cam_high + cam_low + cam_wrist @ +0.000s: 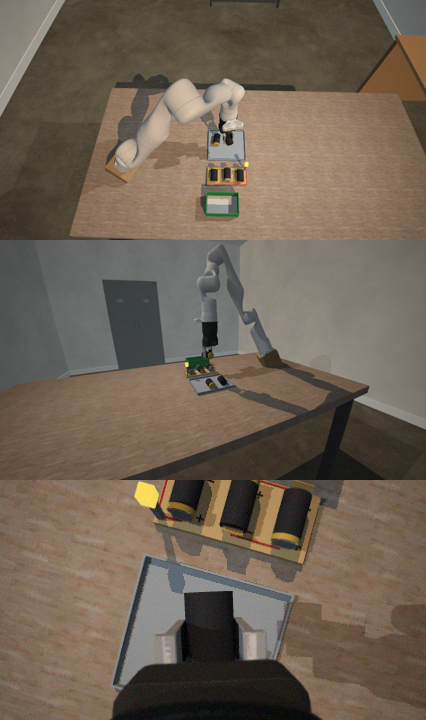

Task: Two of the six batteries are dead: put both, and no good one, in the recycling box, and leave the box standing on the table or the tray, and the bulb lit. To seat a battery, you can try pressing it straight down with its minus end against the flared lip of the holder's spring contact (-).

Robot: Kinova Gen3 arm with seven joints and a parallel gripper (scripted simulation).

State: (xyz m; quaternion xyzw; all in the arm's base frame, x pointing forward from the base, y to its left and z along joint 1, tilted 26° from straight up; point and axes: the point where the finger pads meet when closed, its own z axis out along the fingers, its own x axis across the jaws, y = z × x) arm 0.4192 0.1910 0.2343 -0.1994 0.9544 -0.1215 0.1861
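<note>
My gripper is now 4 cm to the right of the grey tray and 15 cm above it. Also, from my hand: green recycling box (29 cm to the right, 14 cm below).
</note>
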